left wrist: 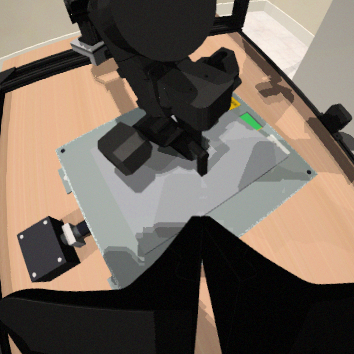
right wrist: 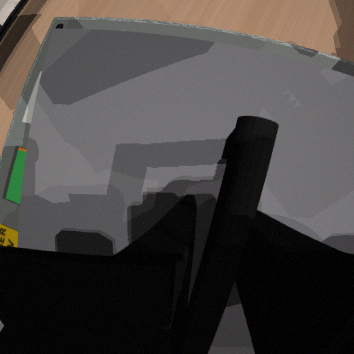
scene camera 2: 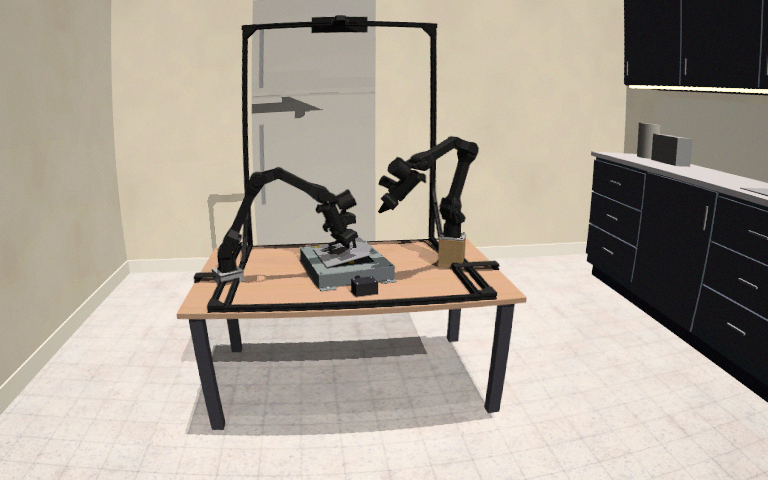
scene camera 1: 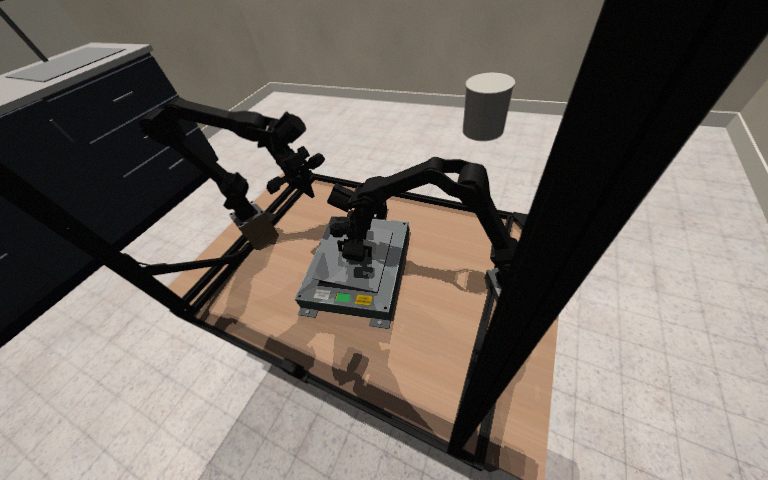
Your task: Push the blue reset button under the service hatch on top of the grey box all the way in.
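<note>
The grey box (scene camera 1: 399,252) (scene camera 2: 334,281) (left wrist: 81,186) sits mid-table. Its service hatch (scene camera 1: 382,259) (scene camera 2: 357,253) (left wrist: 182,191) (right wrist: 182,102) lies down over the opening, only slightly tilted. The blue button is hidden under it. My right gripper (scene camera 1: 354,252) (scene camera 2: 339,245) (left wrist: 193,155) (right wrist: 206,203) is low on the hatch, shut on the hatch's black handle (right wrist: 251,151). My left gripper (scene camera 1: 310,190) (scene camera 2: 383,208) (left wrist: 199,223) is shut and empty, high above the box and off to one side.
A small black box (scene camera 2: 364,286) (left wrist: 43,247) with a white-collared plug stands against the box's side. Black frame rails (scene camera 1: 215,281) edge the table, and a tall post (scene camera 1: 563,200) is near the camera. A tan block (scene camera 1: 258,230) (scene camera 2: 451,252) carries the left arm.
</note>
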